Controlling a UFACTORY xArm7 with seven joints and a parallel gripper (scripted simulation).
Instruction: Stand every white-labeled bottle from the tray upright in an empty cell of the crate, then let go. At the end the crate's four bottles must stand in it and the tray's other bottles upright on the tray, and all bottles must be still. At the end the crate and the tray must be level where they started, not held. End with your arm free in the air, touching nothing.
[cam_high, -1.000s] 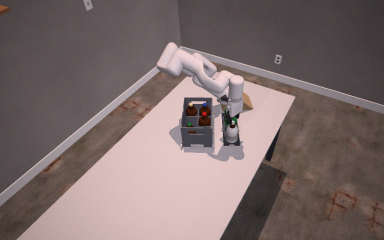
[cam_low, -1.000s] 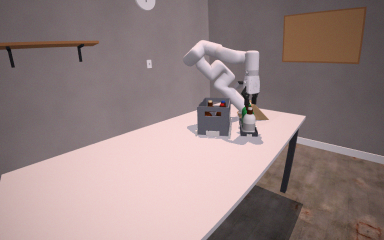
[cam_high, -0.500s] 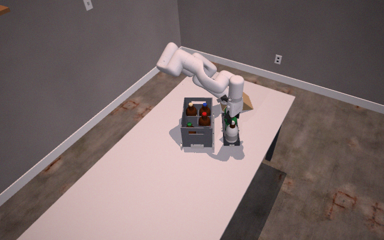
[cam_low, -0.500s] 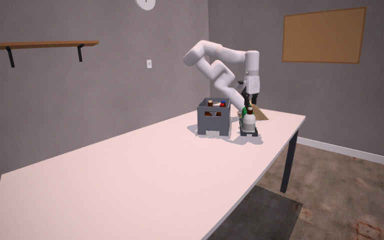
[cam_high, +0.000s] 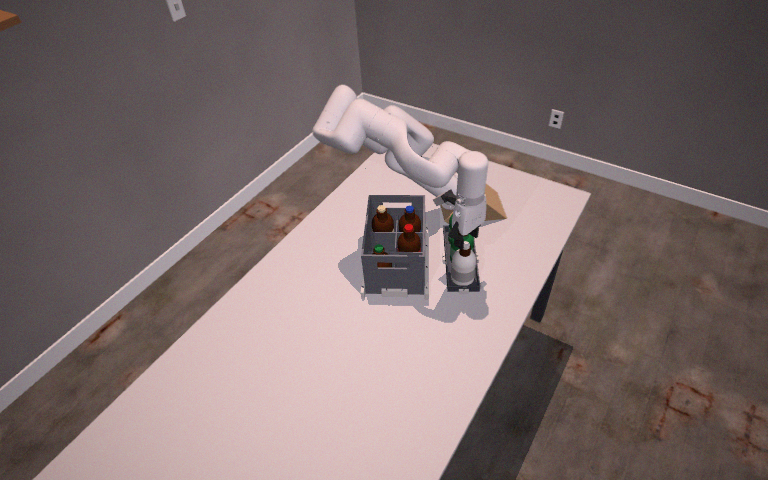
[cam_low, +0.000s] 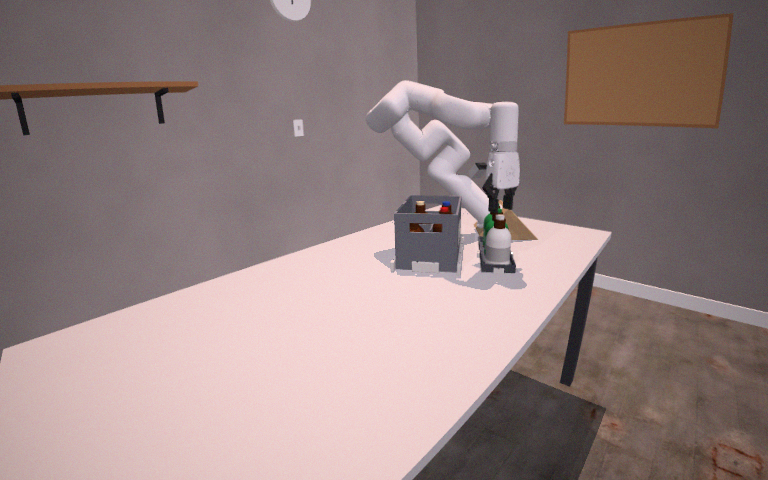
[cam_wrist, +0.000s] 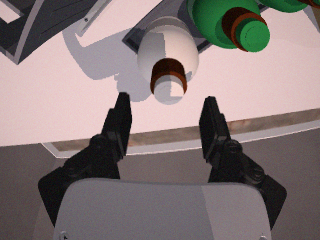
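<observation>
My gripper is now 110 mm above the white-labeled bottle. Round my hand: grey crate 220 mm to the right, 110 mm below, 20 mm behind; then dark tray 180 mm below, 80 mm behind, 20 mm to the right.
</observation>
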